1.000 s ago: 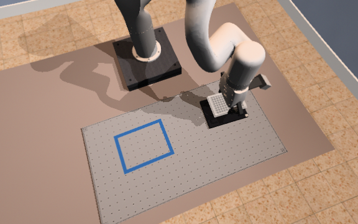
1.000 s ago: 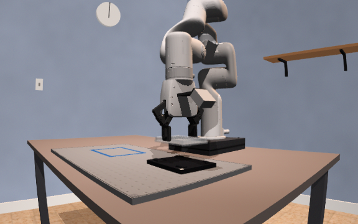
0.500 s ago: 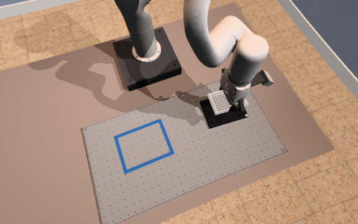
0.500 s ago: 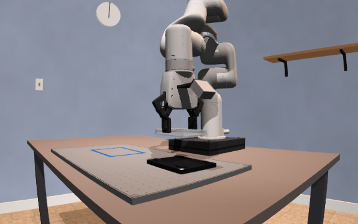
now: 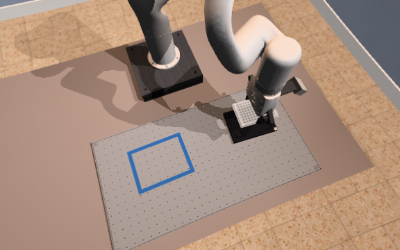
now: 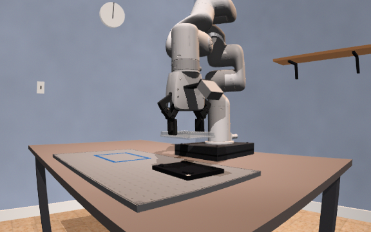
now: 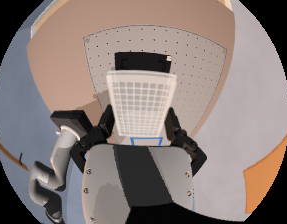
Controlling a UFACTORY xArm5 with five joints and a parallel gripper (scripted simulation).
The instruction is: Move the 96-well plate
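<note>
The black plate nest lies 110 mm below my hand. Round my hand: 96-well plate: 10 mm below.
</note>
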